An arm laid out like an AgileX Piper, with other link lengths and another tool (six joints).
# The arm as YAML. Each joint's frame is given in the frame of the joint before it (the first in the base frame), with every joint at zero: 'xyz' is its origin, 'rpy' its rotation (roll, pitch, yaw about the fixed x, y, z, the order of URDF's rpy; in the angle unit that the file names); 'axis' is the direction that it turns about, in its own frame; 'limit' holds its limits. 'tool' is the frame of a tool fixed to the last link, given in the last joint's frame.
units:
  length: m
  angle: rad
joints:
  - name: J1
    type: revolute
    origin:
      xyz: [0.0, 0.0, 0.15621]
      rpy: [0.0, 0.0, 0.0]
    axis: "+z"
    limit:
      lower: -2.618
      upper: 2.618
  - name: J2
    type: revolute
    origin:
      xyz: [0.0, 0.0, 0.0]
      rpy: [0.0, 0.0, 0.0]
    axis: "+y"
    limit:
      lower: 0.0
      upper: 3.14
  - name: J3
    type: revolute
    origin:
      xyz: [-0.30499, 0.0, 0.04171]
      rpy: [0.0, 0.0, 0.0]
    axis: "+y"
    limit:
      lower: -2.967
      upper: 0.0
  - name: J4
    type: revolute
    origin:
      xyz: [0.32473, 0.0, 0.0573]
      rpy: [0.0, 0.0, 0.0]
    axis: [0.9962, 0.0, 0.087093]
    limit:
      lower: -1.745
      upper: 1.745
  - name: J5
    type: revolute
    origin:
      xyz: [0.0, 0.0, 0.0]
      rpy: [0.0, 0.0, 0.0]
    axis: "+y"
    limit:
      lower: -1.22
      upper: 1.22
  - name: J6
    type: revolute
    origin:
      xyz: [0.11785, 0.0, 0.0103]
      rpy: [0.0, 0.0, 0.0]
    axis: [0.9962, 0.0, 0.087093]
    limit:
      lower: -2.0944
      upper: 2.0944
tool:
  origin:
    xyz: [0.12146, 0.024, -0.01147]
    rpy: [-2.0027, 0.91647, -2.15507]
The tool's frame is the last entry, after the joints.
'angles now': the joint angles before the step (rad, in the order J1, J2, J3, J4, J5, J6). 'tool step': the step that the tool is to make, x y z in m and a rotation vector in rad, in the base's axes. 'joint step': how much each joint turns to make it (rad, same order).
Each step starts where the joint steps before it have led.
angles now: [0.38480 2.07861 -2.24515 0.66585 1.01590 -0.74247]
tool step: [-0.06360 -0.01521 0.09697 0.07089 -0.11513 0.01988]
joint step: [0.00953 -0.23684 0.11156 0.02865 -0.00443 -0.00884]
